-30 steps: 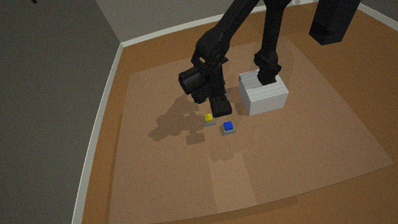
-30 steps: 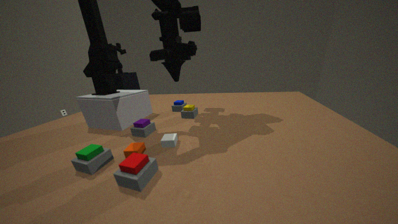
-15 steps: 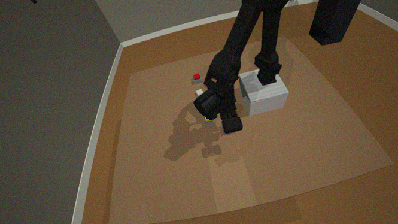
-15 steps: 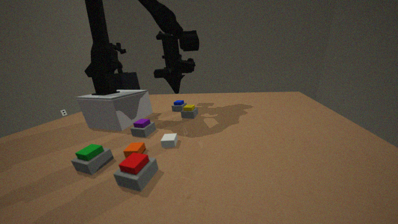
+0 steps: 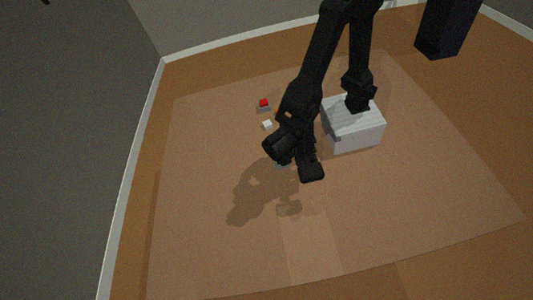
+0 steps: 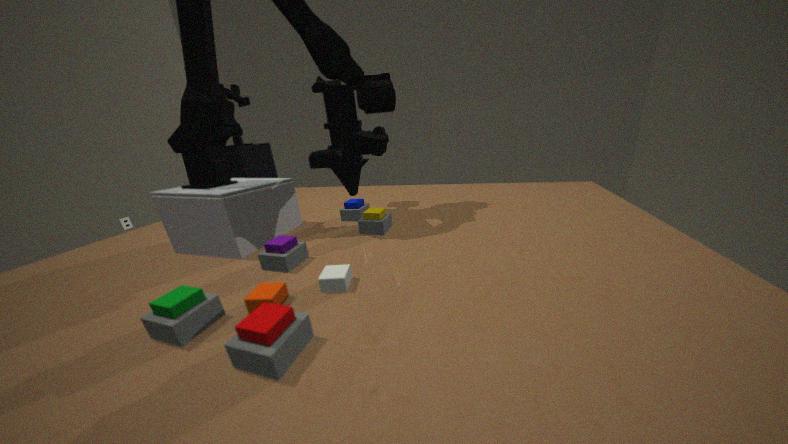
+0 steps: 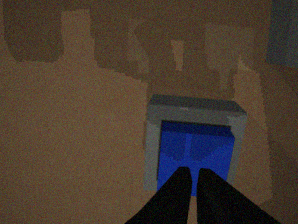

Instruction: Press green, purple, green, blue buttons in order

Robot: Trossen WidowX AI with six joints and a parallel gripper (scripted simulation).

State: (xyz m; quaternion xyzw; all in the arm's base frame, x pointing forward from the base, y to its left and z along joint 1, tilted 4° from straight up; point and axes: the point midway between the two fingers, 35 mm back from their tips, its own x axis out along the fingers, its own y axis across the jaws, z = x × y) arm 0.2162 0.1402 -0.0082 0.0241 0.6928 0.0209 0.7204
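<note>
Right now my gripper tip is 20 mm above the blue button. Round my gripper tip: white block (90 mm ahead, 240 mm to the right, 40 mm below); purple button (20 mm behind, 200 mm to the right, 20 mm below); yellow button (70 mm ahead, 60 mm to the right, 20 mm below).
</note>
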